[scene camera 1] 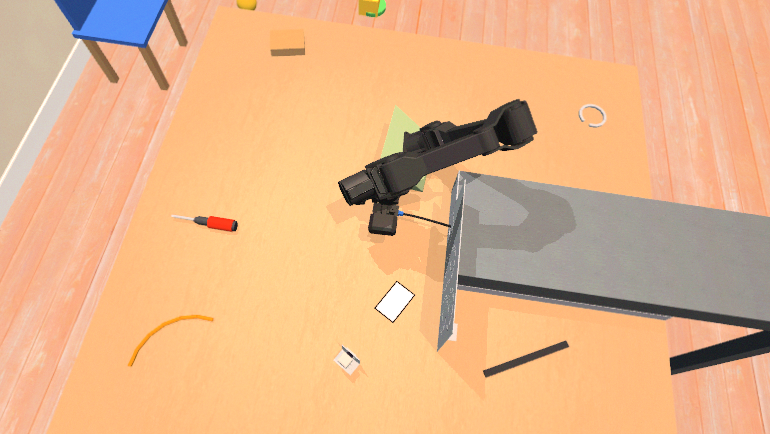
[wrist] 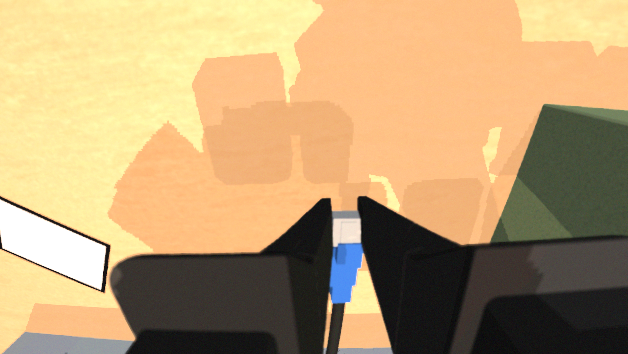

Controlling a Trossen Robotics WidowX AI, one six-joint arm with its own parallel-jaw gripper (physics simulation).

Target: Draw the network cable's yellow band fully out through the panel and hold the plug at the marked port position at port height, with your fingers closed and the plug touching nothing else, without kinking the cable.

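Where they show: gripper, between the fingertips: (scene camera 1: 387, 212) (wrist: 344, 206); arm's base, origin of its link: (scene camera 1: 411, 147).
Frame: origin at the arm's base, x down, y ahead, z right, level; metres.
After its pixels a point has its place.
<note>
My gripper (scene camera 1: 389, 210) @(x 0.025, y 0.180, z 0.048 m) (wrist: 344, 206) @(x 0.025, y 0.180, z 0.048 m) is shut on the network plug, which has a clear-white tip and a blue boot. The plug (scene camera 1: 400, 213) @(x 0.008, y 0.187, z 0.016 m) (wrist: 346, 252) @(x 0.006, y 0.181, z 0.039 m) sits between the fingertips above the table, left of the panel in the scene view. The black cable (scene camera 1: 428, 220) @(x 0.006, y 0.199, z -0.052 m) (wrist: 335, 325) @(x 0.006, y 0.189, z -0.005 m) runs almost straight from the boot to the upright grey panel (scene camera 1: 448, 296) @(x -0.059, y 0.403, z -0.094 m). No yellow band shows on the visible cable. I cannot tell which spot is the marked port position, nor the plug's exact height.
A green wedge (scene camera 1: 394, 134) @(x -0.046, y -0.002, z 0.048 m) (wrist: 575, 185) @(x 0.023, y 0.083, z 0.049 m) stands beside the arm. A white black-edged rectangle (scene camera 1: 394, 301) @(x 0.055, y 0.392, z 0.013 m) (wrist: 55, 240) @(x 0.055, y 0.384, z 0.018 m) and a small white part (scene camera 1: 346, 360) @(x 0.004, y 0.542, z 0.107 m) lie in front. A grey bench (scene camera 1: 620, 248) @(x -0.046, y 0.249, z -0.487 m) extends behind the panel. A red screwdriver (scene camera 1: 221, 223) @(x 0.027, y 0.248, z 0.440 m) and orange strip (scene camera 1: 171, 323) @(x 0.050, y 0.489, z 0.504 m) lie left.
</note>
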